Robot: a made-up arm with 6 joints.
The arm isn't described. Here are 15 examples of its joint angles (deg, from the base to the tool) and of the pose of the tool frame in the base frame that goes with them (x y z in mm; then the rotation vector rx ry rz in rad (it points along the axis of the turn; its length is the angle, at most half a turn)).
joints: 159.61 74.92 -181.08 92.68 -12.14 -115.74
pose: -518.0 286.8 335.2 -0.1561 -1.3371 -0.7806
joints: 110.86 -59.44 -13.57 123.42 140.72 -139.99
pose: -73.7 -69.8 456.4 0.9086 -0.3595 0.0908
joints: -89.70 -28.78 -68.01 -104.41 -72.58 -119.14
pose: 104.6 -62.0 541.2 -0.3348 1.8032 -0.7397
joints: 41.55 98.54 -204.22 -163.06 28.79 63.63
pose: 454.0 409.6 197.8 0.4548 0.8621 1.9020
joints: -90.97 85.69 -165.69 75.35 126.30 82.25
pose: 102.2 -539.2 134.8 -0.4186 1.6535 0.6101
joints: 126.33 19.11 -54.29 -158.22 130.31 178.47
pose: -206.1 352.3 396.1 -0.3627 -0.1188 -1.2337
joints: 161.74 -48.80 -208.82 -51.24 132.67 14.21
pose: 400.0 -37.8 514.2 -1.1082 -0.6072 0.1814
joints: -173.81 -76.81 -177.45 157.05 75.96 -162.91
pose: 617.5 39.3 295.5 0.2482 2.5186 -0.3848
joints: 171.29 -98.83 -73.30 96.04 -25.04 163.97
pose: 339.2 51.3 463.6 -0.2036 -0.5115 -1.8869
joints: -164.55 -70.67 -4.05 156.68 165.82 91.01
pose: 121.2 -3.9 443.3 -0.6597 0.9007 -0.8495
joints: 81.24 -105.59 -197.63 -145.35 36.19 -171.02
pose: -89.4 -565.7 -52.4 2.3663 1.0444 0.0877
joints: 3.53 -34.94 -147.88 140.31 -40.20 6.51
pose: -101.9 -78.4 722.0 0.2723 0.6136 -0.4872
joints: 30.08 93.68 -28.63 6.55 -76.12 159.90
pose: 209.1 107.3 -96.5 -1.1943 2.6832 -0.1339
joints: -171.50 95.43 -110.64 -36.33 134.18 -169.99
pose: -329.1 19.4 -102.0 -1.2072 -0.1896 -1.8965
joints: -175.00 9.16 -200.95 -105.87 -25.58 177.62
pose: -30.5 -102.3 748.3 0.4299 -0.1798 1.2731
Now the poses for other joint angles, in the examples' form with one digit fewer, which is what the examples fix.
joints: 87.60 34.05 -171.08 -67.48 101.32 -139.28
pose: 112 398 619 -0.157 1.976 0.043
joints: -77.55 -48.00 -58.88 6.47 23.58 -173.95
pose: 15 -84 616 1.209 1.269 -0.813
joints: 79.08 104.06 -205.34 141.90 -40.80 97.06
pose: 169 509 57 0.060 2.159 1.220
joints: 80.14 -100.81 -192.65 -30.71 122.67 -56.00
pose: -36 -551 149 -0.645 0.041 -2.399
